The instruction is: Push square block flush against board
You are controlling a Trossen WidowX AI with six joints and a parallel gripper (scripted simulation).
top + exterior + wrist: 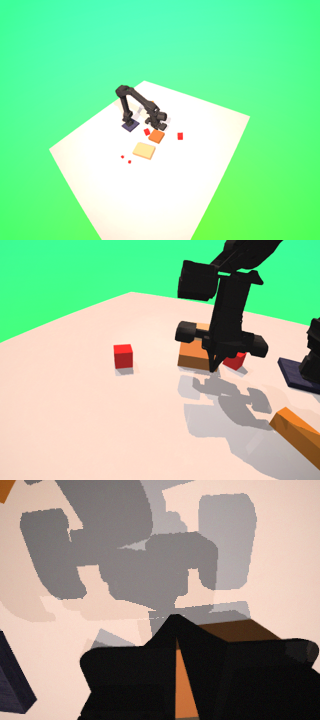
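My gripper tip is now 5 cm to the left of the orange square block, 5 cm short of it and 1 cm below it. From my gripper tip the other things lie so: long orange board (23 cm behind, 15 cm to the left, 1 cm above); then cream slab (21 cm to the right, 7 cm ahead, 1 cm above).
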